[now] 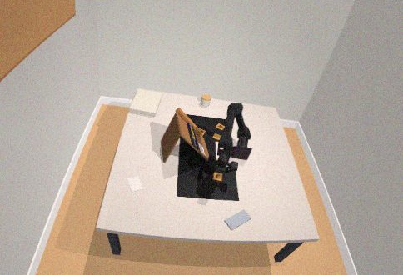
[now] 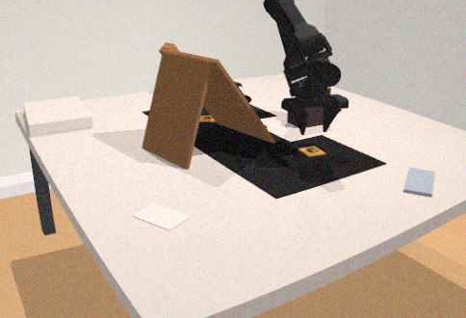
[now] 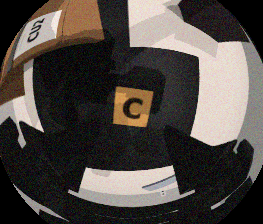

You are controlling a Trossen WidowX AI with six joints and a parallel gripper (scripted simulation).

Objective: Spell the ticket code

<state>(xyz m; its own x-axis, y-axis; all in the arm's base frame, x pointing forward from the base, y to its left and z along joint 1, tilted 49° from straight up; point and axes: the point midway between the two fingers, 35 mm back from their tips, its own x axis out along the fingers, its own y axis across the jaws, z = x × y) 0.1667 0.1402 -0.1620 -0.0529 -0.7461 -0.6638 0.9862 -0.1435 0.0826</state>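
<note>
The letter tile marked c is 5 cm below my gripper tip. Also, from my gripper tip: black mat 21 cm to the right, 6 cm below, 4 cm ahead; then white ticket 15 cm to the right, 13 cm ahead, 3 cm above; then blue-grey card 30 cm to the left, 11 cm behind, 5 cm below.
</note>
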